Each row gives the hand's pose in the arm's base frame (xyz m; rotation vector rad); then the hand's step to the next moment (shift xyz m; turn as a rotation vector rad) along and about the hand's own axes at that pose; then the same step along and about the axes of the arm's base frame.
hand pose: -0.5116 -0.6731 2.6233 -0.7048 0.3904 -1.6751
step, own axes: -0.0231 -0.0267 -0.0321 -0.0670 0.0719 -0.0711
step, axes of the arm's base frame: -0.0386 0.0245 -0.0136 0.0159 0.0398 -0.1135
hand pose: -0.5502 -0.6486 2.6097 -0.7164 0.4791 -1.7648
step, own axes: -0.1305 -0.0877 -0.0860 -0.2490 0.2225 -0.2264
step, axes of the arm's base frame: -0.0944 0.1479 -0.0367 0.0532 0.1627 -0.3653
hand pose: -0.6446 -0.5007 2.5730 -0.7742 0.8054 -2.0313
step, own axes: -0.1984 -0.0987 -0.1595 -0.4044 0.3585 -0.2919
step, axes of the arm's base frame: -0.0655 0.2557 -0.0696 0.1418 0.2455 -0.5449
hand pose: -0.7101 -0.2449 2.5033 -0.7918 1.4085 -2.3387
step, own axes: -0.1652 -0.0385 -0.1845 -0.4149 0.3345 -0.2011
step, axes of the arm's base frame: 0.0242 0.2349 -0.0840 0.2048 0.1973 -0.4935
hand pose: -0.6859 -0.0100 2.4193 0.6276 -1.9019 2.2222
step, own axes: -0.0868 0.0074 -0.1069 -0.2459 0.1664 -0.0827
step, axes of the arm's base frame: 0.0525 0.1158 -0.0535 0.1412 0.0874 -0.2596
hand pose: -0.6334 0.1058 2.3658 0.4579 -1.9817 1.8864
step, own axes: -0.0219 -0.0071 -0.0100 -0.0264 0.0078 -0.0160
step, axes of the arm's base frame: 0.0230 0.0092 -0.0037 0.0202 0.0160 -0.0187
